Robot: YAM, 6 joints.
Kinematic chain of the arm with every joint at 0, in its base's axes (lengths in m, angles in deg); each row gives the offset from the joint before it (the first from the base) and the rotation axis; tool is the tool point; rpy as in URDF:
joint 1: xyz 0 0 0.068 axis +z
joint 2: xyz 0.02 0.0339 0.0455 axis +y
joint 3: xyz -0.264 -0.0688 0 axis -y
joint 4: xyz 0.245 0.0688 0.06 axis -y
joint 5: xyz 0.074 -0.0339 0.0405 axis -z
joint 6: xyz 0.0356 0 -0.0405 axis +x
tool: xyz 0 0 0 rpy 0 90 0
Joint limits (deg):
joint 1: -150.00..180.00
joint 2: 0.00..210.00
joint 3: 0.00..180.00
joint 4: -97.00..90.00
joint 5: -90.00..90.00
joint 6: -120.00..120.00
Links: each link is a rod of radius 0.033 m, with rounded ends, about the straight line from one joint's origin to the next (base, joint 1, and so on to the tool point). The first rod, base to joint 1, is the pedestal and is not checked.
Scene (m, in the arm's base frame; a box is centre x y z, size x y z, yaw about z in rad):
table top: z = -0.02
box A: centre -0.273 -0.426 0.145 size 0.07 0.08 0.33 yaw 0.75
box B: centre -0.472 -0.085 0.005 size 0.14 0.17 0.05 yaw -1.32
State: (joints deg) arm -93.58 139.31 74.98 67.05 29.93 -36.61
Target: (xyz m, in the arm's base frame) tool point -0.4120 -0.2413 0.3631
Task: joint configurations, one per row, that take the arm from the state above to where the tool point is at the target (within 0.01 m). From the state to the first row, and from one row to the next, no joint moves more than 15 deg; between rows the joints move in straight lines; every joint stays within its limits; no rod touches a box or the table.
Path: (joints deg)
1: -92.43 127.08 86.12 56.02 27.51 -37.39
2: -91.29 114.86 97.25 44.99 25.10 -38.17
3: -90.14 102.63 108.39 33.95 22.68 -38.94
4: -104.45 107.12 105.16 42.64 24.98 -38.36
5: -118.76 111.60 101.94 51.32 27.28 -37.78
6: -133.08 116.09 98.71 60.01 29.58 -37.19
7: -147.39 120.58 95.48 68.70 31.89 -36.61

